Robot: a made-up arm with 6 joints. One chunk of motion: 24 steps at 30 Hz.
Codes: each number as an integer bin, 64 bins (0 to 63) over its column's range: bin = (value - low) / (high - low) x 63, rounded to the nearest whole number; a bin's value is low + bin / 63 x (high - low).
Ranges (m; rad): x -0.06..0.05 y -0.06..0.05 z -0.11..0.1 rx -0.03..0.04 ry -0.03..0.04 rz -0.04..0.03
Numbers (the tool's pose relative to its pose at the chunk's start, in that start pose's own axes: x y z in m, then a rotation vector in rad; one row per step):
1: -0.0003 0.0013 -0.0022 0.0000 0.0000 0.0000
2: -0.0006 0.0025 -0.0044 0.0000 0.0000 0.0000
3: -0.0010 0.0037 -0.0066 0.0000 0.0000 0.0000
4: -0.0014 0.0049 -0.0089 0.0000 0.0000 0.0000
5: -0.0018 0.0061 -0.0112 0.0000 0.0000 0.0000
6: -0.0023 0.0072 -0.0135 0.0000 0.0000 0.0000
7: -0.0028 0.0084 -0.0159 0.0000 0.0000 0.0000
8: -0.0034 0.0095 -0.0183 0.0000 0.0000 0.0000
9: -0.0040 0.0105 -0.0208 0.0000 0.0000 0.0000
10: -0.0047 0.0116 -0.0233 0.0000 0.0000 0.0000
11: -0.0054 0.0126 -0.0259 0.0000 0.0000 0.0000
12: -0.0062 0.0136 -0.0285 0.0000 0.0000 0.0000
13: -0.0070 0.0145 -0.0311 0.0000 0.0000 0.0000
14: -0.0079 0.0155 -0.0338 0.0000 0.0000 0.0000
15: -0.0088 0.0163 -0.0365 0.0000 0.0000 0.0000
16: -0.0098 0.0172 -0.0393 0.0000 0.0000 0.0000
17: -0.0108 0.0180 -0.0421 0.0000 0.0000 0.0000
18: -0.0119 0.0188 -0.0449 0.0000 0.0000 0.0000
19: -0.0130 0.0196 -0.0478 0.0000 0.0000 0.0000
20: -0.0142 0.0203 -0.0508 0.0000 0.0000 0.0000
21: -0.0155 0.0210 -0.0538 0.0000 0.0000 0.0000
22: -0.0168 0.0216 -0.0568 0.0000 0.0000 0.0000
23: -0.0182 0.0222 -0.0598 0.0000 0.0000 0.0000
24: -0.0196 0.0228 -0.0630 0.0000 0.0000 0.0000
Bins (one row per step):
1: 34 35 32 27 27 36
2: 34 36 32 27 27 36
3: 34 36 31 27 27 36
4: 34 37 30 27 27 36
5: 33 38 30 27 27 36
6: 33 38 29 27 27 36
7: 33 39 28 27 27 36
8: 32 40 28 27 27 36
9: 32 40 27 27 27 36
10: 32 41 26 27 27 36
11: 31 42 25 27 27 36
12: 31 42 24 27 27 36
13: 30 43 24 27 27 36
14: 30 43 23 27 27 36
15: 29 44 22 27 27 36
16: 29 44 21 27 27 36
17: 28 45 20 27 27 36
18: 28 45 20 27 27 36
19: 27 46 19 27 27 36
20: 26 46 18 27 27 36
21: 25 46 17 27 27 36
22: 25 47 16 27 27 36
23: 24 47 15 27 27 36
24: 23 47 14 27 27 36

